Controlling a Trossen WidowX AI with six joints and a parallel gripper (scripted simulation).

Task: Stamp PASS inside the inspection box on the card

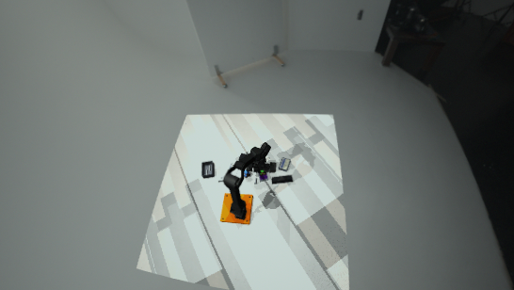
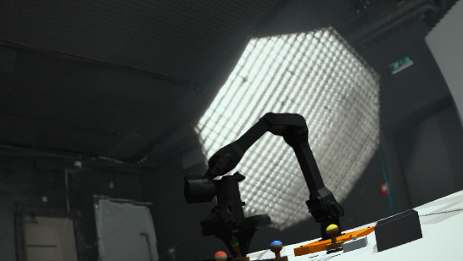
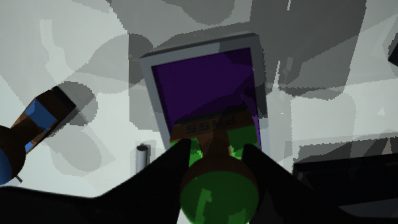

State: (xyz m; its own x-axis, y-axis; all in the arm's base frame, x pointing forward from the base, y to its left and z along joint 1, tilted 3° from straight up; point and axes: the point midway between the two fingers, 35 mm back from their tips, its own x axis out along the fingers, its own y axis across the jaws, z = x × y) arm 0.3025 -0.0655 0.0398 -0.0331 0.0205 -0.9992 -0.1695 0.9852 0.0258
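The green-knobbed stamp lies right at my gripper tip. The rest, counted from my gripper tip: grey bolt (60 mm behind, 40 mm to the left, 30 mm below); red-knobbed stamp (90 mm ahead, 50 mm to the left, 20 mm below); purple ink pad (30 mm below).
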